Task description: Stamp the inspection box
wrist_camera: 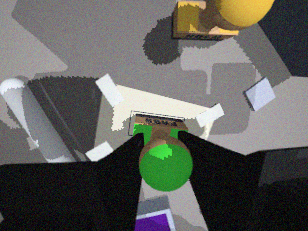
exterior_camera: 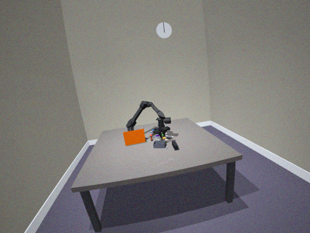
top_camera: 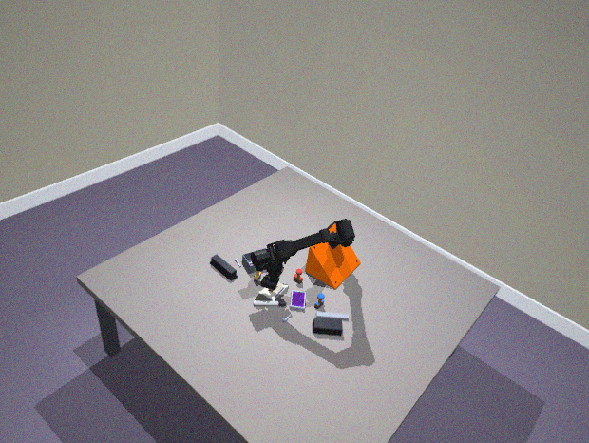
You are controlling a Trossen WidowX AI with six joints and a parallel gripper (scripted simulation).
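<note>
Right now the green-knobbed PASS stamp is right at my gripper tip. Also, from my gripper tip: cream card 10 mm to the left, 30 mm below; then yellow-knobbed stamp 80 mm to the right; then white marker 60 mm ahead, 60 mm to the left, 20 mm below.
</note>
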